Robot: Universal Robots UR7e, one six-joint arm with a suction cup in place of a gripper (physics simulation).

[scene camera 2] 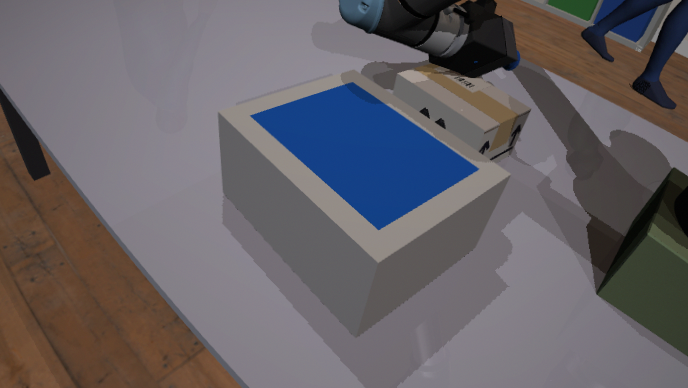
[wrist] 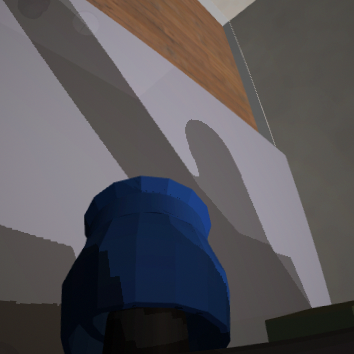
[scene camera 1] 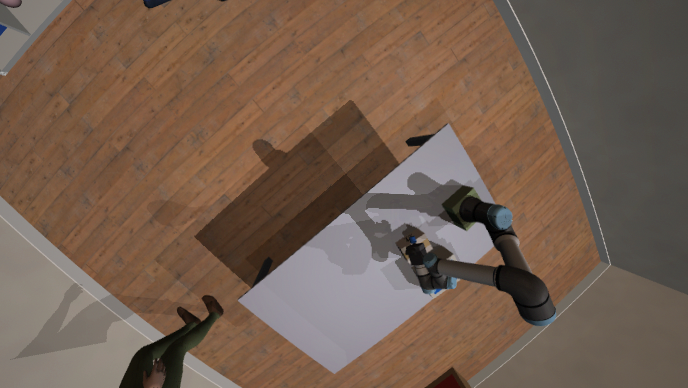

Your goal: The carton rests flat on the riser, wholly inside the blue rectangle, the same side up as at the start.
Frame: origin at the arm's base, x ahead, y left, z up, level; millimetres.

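Seen in the pictures: hand at its tool point: (wrist: 148, 229) (scene camera 1: 411, 237); arm's base at its link origin: (scene camera 1: 469, 209).
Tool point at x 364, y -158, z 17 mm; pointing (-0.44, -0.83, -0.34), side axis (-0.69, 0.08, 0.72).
Offsets run from my tool point to a thing's top centre. Level surfaces: height alone.
The carton @[dx +24, dy +107, dz -30 mm] (scene camera 2: 462, 108) (scene camera 1: 417, 241), pale with a brown tape strip and black arrows, lies on the table close behind the riser @[dx +28, dy +368, dz +2 mm] (scene camera 2: 288, 217). The riser's top bears the blue rectangle @[dx +28, dy +368, dz +2 mm] (scene camera 2: 363, 149), which has nothing on it. My suction cup (scene camera 2: 514, 60) (scene camera 1: 412, 239) (wrist: 147, 225) lies nearly level just above the carton's far top edge and points out sideways. In the wrist view nothing sticks to the cup; only the table and shadows lie beyond it. In the overhead view the arm hides most of the riser.
The arm's olive green base block (scene camera 2: 645, 260) (scene camera 1: 459, 205) stands to the right on the grey table @[dz -118 mm] (scene camera 1: 312, 309) (scene camera 2: 119, 145). A person's legs (scene camera 1: 187, 328) are on the floor near the table's corner, and another person's blue legs (scene camera 2: 660, 58) are beyond its far edge.
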